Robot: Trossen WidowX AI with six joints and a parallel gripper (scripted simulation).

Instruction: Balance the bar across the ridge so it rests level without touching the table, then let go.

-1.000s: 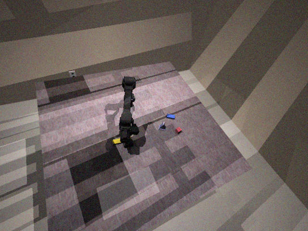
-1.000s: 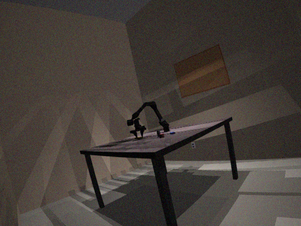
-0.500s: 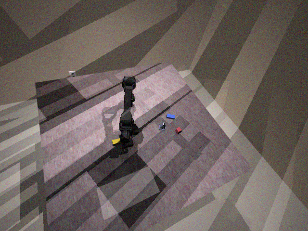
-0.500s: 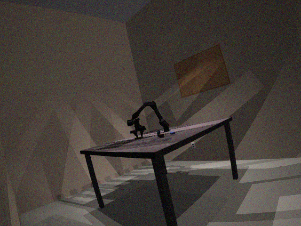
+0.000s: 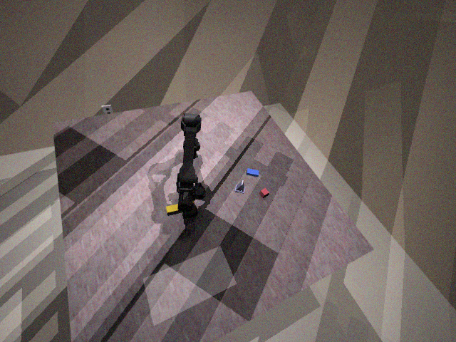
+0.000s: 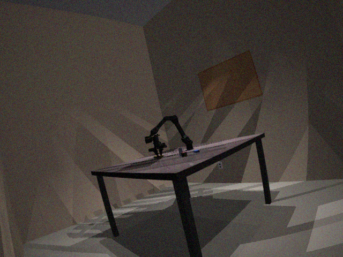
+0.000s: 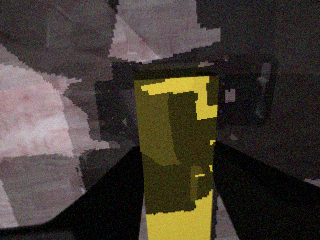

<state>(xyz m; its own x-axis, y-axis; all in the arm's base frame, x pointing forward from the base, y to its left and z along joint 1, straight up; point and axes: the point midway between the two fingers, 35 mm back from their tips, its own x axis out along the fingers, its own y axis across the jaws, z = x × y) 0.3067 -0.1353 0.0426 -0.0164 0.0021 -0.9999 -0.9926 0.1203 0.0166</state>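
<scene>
Now: gripper tip 80 mm short of the small red block, 410 mm to the right of it and 10 mm below it. From my gripper tip the other things lie so: blue block: 70 mm behind, 420 mm to the left; then yellow bar: 30 mm to the right.
</scene>
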